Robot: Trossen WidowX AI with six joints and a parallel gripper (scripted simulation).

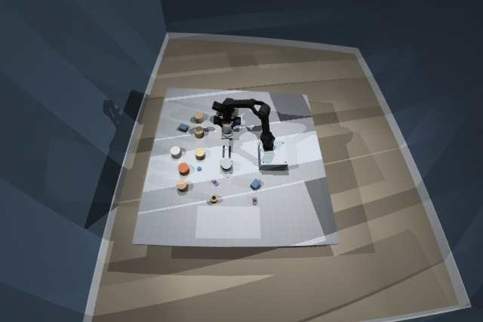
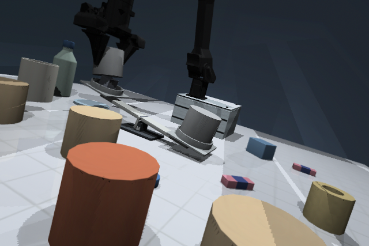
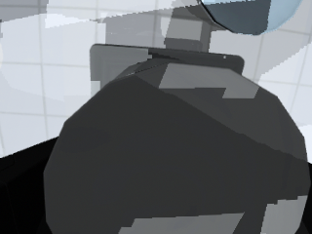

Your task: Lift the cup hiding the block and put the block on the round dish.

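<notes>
My gripper tip is 1 cm to the right of the dark grey block and 4 cm above it. From my gripper tip the other things lie so: light blue round dish (9 cm behind, 9 cm to the right, 12 cm below); then small balance (2 cm ahead, 13 cm to the left, 10 cm below); then bottle (8 cm behind, 22 cm to the right, 1 cm below).
</notes>
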